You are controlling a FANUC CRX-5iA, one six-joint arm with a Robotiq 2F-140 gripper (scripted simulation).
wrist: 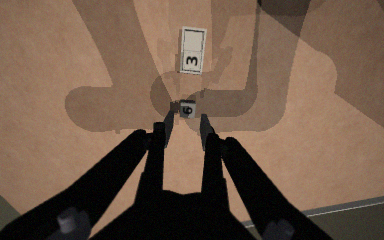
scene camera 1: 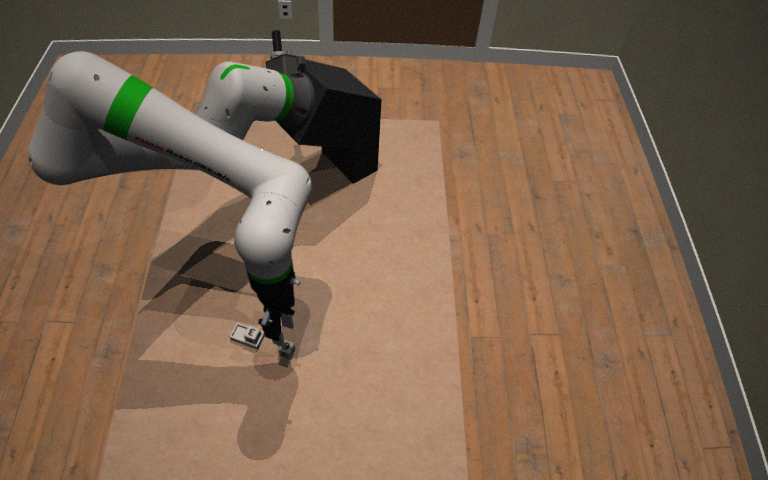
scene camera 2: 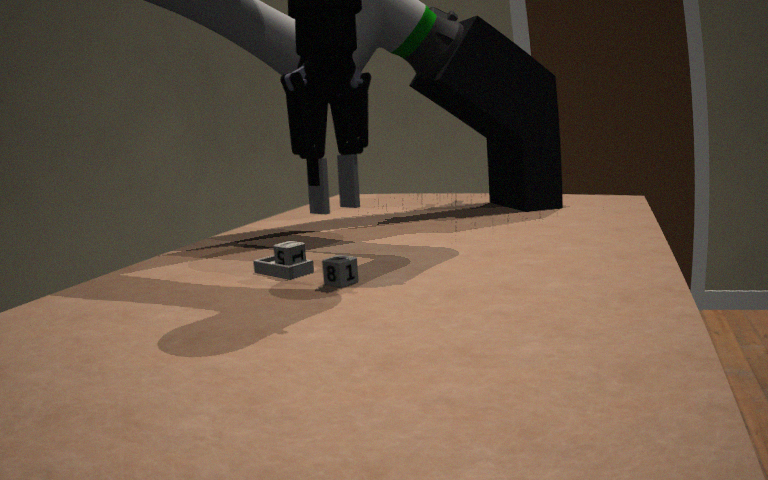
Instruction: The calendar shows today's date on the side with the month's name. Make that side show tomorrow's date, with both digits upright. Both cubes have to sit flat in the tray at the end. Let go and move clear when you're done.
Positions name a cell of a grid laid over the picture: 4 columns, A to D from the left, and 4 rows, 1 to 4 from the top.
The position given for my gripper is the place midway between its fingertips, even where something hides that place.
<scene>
I see my gripper (scene camera 2: B2), a cube (scene camera 2: B3) and a grey calendar tray (scene camera 2: B3).
The grey calendar tray is seen too in the wrist view (wrist: C1). My gripper shows as well in the wrist view (wrist: B3).
</scene>
